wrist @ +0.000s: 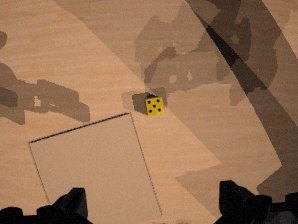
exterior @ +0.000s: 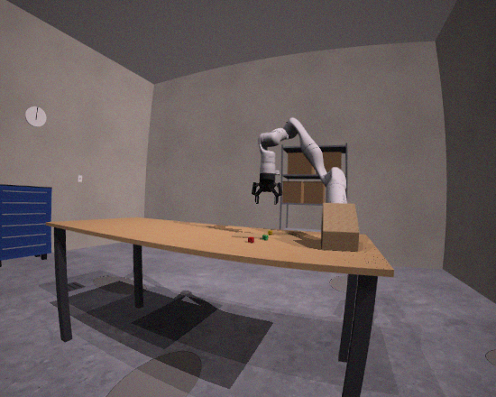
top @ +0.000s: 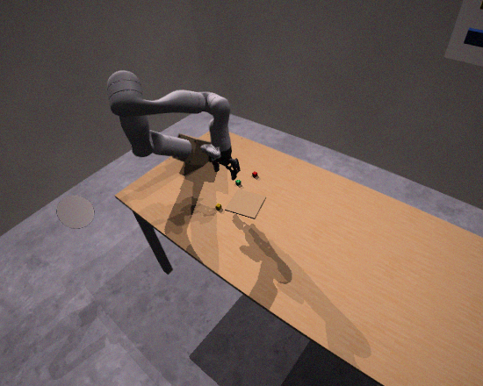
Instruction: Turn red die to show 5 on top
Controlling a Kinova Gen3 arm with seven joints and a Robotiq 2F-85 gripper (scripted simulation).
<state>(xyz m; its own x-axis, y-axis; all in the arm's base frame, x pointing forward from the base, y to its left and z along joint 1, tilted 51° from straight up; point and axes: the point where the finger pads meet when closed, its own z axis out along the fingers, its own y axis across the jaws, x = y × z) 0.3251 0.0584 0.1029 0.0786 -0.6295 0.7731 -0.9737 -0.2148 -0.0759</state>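
The green die is 15 cm below my hand, 11 cm to the left of it and 4 cm behind it. From my hand the other things lie so: tan mat (16 cm below, 7 cm ahead, 4 cm to the left); then yellow die (15 cm below, 6 cm to the right); then red die (20 cm to the left, 15 cm below, 2 cm behind).
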